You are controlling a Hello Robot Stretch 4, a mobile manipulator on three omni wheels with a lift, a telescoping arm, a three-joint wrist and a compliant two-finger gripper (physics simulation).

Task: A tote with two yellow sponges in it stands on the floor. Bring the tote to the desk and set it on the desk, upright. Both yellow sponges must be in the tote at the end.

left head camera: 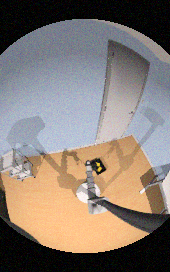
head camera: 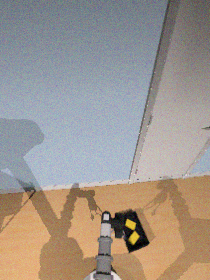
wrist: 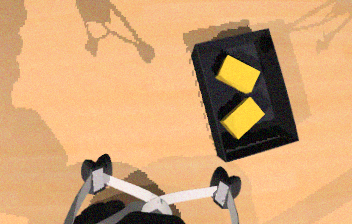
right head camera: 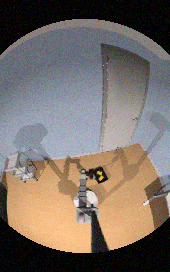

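Pixels of known places: gripper, fingertip midpoint: (wrist: 162,173); robot's base at its link origin: (right head camera: 86,199).
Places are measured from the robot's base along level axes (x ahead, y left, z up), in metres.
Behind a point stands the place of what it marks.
The black tote (head camera: 135,247) @[x 0.383, y -0.302, z -0.024 m] (left head camera: 103,169) @[x 0.428, y -0.394, z -0.022 m] (right head camera: 104,175) @[x 0.502, y -0.382, z -0.021 m] (wrist: 285,100) @[x 0.505, y -0.384, z 0.058 m] stands upright on the wooden floor. Two yellow sponges lie inside it: one sponge (head camera: 130,224) @[x 0.566, y -0.264, z 0.021 m] (wrist: 238,74) @[x 0.568, y -0.264, z 0.021 m] towards the far end and one sponge (head camera: 134,237) @[x 0.453, y -0.293, z 0.021 m] (wrist: 243,118) @[x 0.450, y -0.287, z 0.021 m] towards the near end. My gripper (wrist: 162,173) @[x 0.367, y -0.087, z 0.341 m] is open and points down, with its fingertips wide apart and no object between them. In the wrist view it is to the left of and below the tote's near left corner, apart from it in the picture. In the head view the wrist hides the fingers. I cannot make out the desk for certain.
A light wheeled cart (left head camera: 9,162) @[x 0.336, y 1.360, z 0.635 m] (right head camera: 13,161) @[x 0.376, y 1.398, z 0.635 m] stands at the far left. A grey door (head camera: 180,90) @[x 1.136, y -0.548, z 1.257 m] (left head camera: 122,90) @[x 1.149, y -0.625, z 1.321 m] (right head camera: 125,95) @[x 1.156, y -0.668, z 1.325 m] is in the blue wall beyond the tote. Part of a white-edged piece of furniture (left head camera: 146,190) (right head camera: 146,203) shows at the right.
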